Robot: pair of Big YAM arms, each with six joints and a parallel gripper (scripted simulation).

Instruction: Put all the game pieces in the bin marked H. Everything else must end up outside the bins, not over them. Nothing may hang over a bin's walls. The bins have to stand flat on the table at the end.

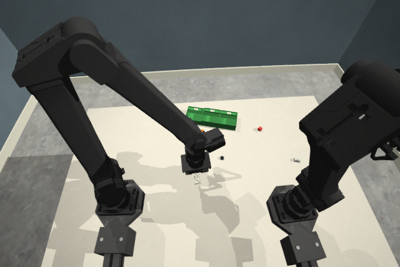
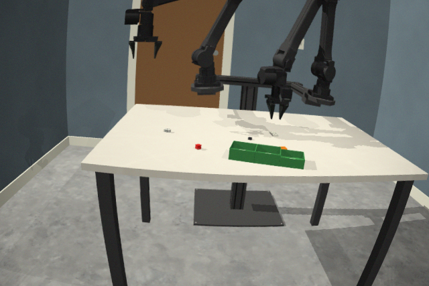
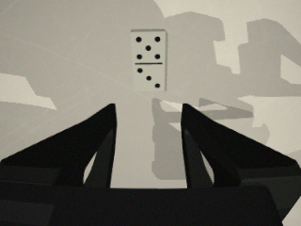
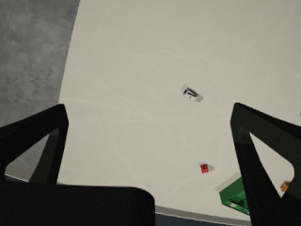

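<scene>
Now: the white domino 70 mm below my left hand. From my left hand the other things lie so: green bin row (310 mm ahead, 60 mm to the right, 60 mm below); then orange block (220 mm ahead, 10 mm to the right, 70 mm below); then black piece (100 mm ahead, 110 mm to the right, 70 mm below).
</scene>
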